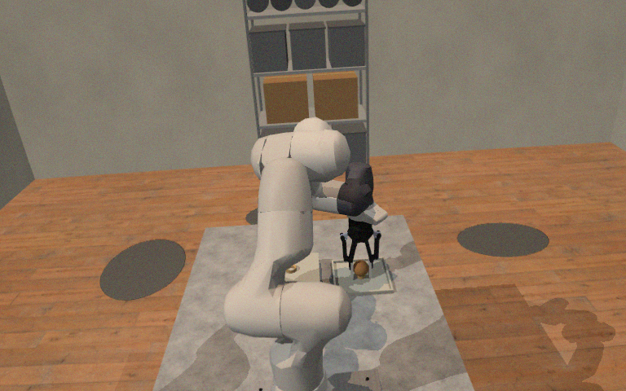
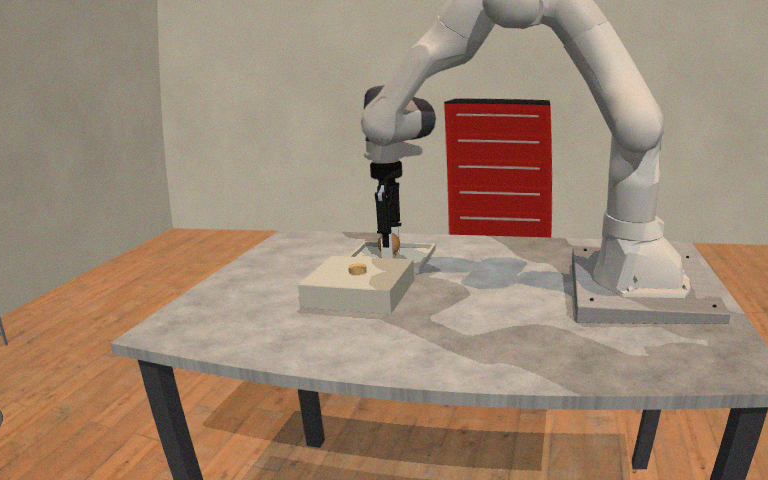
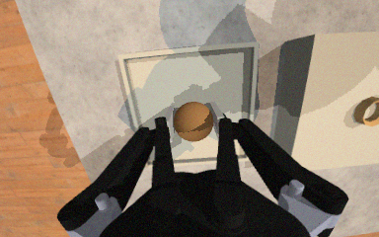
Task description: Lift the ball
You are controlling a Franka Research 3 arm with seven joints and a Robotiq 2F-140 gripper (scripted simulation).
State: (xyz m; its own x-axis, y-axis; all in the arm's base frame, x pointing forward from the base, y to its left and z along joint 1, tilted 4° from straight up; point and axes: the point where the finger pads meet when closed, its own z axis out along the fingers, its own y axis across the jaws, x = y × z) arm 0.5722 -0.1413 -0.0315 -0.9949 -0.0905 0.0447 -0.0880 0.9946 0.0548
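Right now the orange ball is right at my hand. The rest, counted from my hand: higher stand 2 cm behind, 23 cm to the left; then shallow tray 3 cm below.
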